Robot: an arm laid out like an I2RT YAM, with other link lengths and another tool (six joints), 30 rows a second.
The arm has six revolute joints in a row. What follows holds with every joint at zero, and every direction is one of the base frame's. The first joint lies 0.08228 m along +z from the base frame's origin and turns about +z. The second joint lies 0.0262 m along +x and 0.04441 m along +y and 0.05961 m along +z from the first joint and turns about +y. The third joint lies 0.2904 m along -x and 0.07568 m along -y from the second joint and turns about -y. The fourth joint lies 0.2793 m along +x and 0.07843 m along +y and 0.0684 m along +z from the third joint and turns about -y. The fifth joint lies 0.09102 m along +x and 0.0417 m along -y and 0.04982 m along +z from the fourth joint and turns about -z. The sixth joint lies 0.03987 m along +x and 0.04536 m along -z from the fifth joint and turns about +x. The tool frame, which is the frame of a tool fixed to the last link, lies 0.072 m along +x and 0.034 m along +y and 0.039 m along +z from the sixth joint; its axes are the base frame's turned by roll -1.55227, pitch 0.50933 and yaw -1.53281 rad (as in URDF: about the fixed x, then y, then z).
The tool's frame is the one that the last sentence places.
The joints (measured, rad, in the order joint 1, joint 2, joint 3, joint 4, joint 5, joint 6), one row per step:
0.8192, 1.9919, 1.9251, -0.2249, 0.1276, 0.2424
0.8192, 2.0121, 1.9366, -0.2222, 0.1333, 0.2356
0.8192, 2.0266, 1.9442, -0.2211, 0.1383, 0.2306
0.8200, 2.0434, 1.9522, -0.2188, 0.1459, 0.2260
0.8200, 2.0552, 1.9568, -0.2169, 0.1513, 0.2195
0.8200, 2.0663, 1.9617, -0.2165, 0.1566, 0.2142
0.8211, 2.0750, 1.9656, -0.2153, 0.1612, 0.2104
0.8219, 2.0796, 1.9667, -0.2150, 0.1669, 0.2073
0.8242, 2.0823, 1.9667, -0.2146, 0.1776, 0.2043
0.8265, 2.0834, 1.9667, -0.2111, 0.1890, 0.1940
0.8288, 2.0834, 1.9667, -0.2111, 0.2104, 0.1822
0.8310, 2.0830, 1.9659, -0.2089, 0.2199, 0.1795
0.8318, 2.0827, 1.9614, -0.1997, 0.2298, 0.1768
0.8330, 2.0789, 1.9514, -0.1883, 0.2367, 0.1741
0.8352, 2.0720, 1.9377, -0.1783, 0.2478, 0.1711
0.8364, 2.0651, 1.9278, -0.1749, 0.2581, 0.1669
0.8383, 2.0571, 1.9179, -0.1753, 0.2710, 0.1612
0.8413, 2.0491, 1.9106, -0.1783, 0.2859, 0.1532
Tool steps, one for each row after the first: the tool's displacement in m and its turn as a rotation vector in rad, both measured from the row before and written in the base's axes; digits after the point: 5 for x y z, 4 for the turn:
0.00416, 0.00395, -0.00636, -0.0106, -0.0012, -0.0035
0.00303, 0.00274, -0.00514, -0.0090, -0.0001, -0.0033
0.00331, 0.00334, -0.00619, -0.0098, 0.0000, -0.0051
0.00248, 0.00219, -0.00492, -0.0099, -0.0014, -0.0032
0.00233, 0.00196, -0.00465, -0.0094, -0.0003, -0.0034
0.00133, 0.00197, -0.00345, -0.0065, -0.0008, -0.0021
0.00085, 0.00093, -0.00241, -0.0059, -0.0009, -0.0036
0.00020, 0.00086, -0.00174, -0.0063, -0.0027, -0.0069
-0.00023, 0.00074, -0.00026, -0.0086, -0.0101, -0.0052
0.00034, -0.00024, -0.00035, -0.0138, -0.0116, -0.0142
-0.00039, 0.00029, 0.00024, -0.0028, -0.0049, -0.0059
0.00048, -0.00020, -0.00018, -0.0006, -0.0071, -0.0077
-0.00054, -0.00041, -0.00021, 0.0003, -0.0065, -0.0045
-0.00124, -0.00090, -0.00038, -0.0023, -0.0063, -0.0075
-0.00097, -0.00139, 0.00007, -0.0052, -0.0048, -0.0074
-0.00139, -0.00152, -0.00009, -0.0090, -0.0043, -0.0087
-0.00189, -0.00121, 0.00057, -0.0113, -0.0059, -0.0088

